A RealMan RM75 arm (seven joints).
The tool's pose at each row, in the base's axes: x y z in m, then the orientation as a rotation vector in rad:
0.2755, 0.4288, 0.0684, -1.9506, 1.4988, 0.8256
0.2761, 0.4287, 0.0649, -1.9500, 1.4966, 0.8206
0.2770, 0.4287, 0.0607, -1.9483, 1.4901, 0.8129
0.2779, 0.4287, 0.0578, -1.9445, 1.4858, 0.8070
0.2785, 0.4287, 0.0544, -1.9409, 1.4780, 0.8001
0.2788, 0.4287, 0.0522, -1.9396, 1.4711, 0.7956
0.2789, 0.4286, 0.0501, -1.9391, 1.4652, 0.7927
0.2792, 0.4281, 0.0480, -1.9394, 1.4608, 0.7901
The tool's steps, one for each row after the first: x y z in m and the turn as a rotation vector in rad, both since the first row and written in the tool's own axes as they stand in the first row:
0.0028, -0.0004, 0.0022, 0.0037, 0.0006, -0.0028
0.0061, -0.0010, 0.0048, 0.0102, -0.0004, -0.0090
0.0084, -0.0018, 0.0066, 0.0168, -0.0023, -0.0128
0.0111, -0.0022, 0.0088, 0.0242, -0.0052, -0.0193
0.0128, -0.0024, 0.0103, 0.0286, -0.0074, -0.0250
0.0144, -0.0023, 0.0116, 0.0313, -0.0093, -0.0298
0.0163, -0.0024, 0.0126, 0.0332, -0.0101, -0.0337

